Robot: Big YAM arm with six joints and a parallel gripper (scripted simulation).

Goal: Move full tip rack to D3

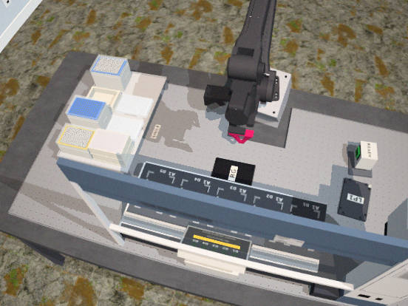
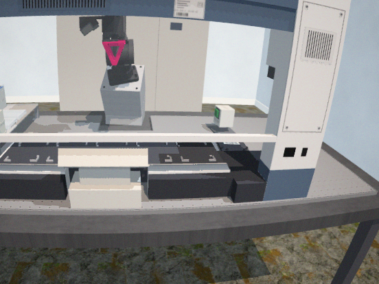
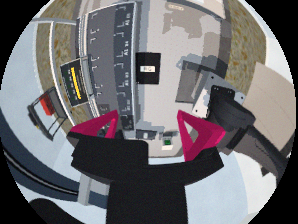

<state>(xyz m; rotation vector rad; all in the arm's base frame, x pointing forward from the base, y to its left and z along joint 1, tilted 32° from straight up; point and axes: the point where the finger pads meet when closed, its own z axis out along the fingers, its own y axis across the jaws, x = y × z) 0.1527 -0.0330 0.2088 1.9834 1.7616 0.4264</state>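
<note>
My hand is 500 mm to the left of the blue-framed tip rack, 390 mm past it and 170 mm above it. Also, from my hand: pale sealed block 450 mm to the right, 170 mm below, 40 mm behind; ready key box 430 mm to the left, 230 mm below, 60 mm behind; blue gantry beam 350 mm ahead, 220 mm above, 40 mm to the right.
</note>
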